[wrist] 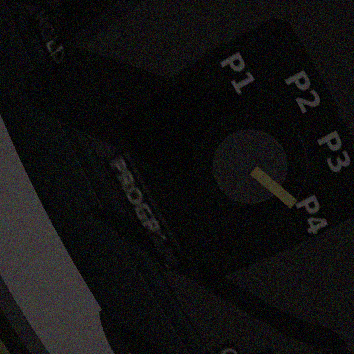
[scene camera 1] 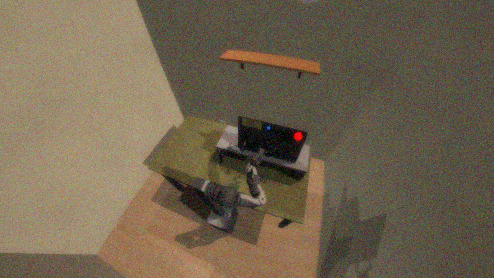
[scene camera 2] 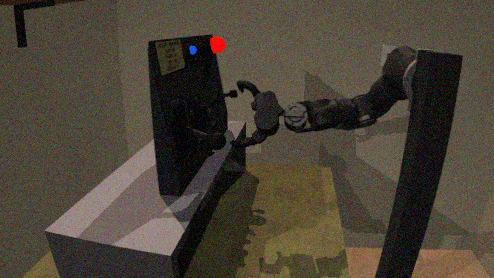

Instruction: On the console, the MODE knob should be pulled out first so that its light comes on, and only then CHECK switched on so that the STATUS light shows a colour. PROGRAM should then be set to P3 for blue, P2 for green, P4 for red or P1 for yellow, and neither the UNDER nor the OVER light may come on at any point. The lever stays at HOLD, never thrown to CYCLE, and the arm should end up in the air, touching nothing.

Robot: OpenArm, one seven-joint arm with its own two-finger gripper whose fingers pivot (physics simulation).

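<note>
The black console (scene camera 1: 252,131) (scene camera 2: 167,110) stands upright. A small blue light (scene camera 1: 268,128) (scene camera 2: 193,50) and a larger red light (scene camera 1: 298,136) (scene camera 2: 217,45) glow on its upper part; their labels are unreadable, and no other light shows lit. In the wrist view, the yellow pointer of the PROGRAM knob (wrist: 232,170) points at P4. A small knob (scene camera 2: 231,93) sticks out on a stem; its label is unreadable. The lever (scene camera 2: 216,141) has a rounded end; its setting is unreadable. My gripper (scene camera 1: 256,156) (scene camera 2: 237,114) is open in front of the console, its fingers off the PROGRAM knob.
The console stands on a low pale bench (scene camera 1: 227,136) (scene camera 2: 100,200) on the green table (scene camera 1: 175,150) (scene camera 2: 300,200). A yellowish placard (scene camera 2: 170,56) is at the console's upper left. An orange shelf (scene camera 1: 270,60) is beyond it. A dark post (scene camera 2: 425,150) stands at the arm's base.
</note>
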